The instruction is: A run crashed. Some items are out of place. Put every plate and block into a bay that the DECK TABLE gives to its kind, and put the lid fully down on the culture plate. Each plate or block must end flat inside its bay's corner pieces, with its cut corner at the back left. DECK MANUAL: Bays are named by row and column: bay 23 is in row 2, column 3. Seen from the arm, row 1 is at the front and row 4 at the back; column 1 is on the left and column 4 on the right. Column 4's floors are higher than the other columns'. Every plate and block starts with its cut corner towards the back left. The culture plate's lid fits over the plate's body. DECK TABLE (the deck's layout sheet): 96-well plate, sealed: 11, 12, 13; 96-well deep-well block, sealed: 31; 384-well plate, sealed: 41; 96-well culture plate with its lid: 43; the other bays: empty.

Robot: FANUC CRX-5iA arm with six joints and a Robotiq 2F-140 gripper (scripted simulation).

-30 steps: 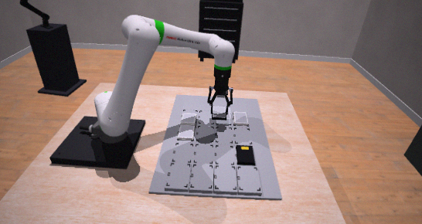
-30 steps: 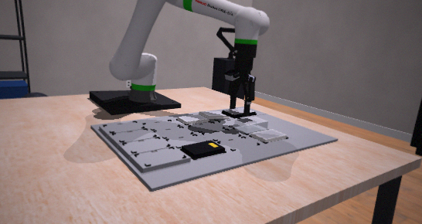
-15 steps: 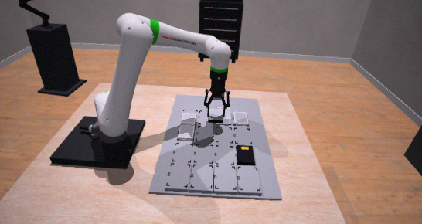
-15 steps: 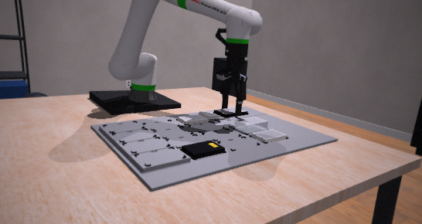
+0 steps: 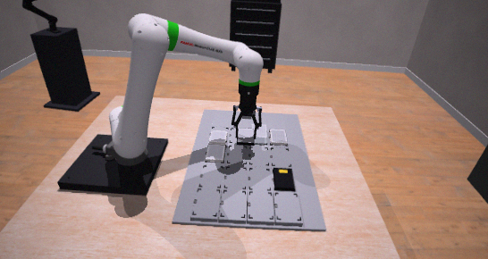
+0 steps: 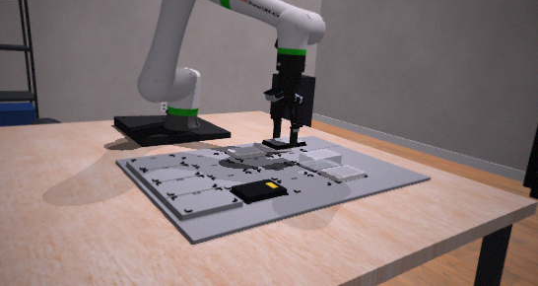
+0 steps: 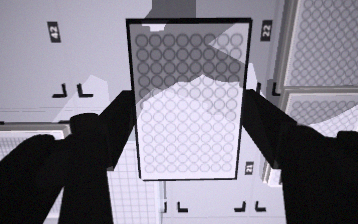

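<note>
Right now the pale 96-well plate is 140 mm behind my hand, 70 mm to the right of it and 90 mm below it. Also, from my hand: bay label 33 (50 mm ahead, 220 mm to the right, 100 mm below); sealed 96-well plate (20 mm below); white plate (150 mm behind, 50 mm to the left, 80 mm below).
</note>
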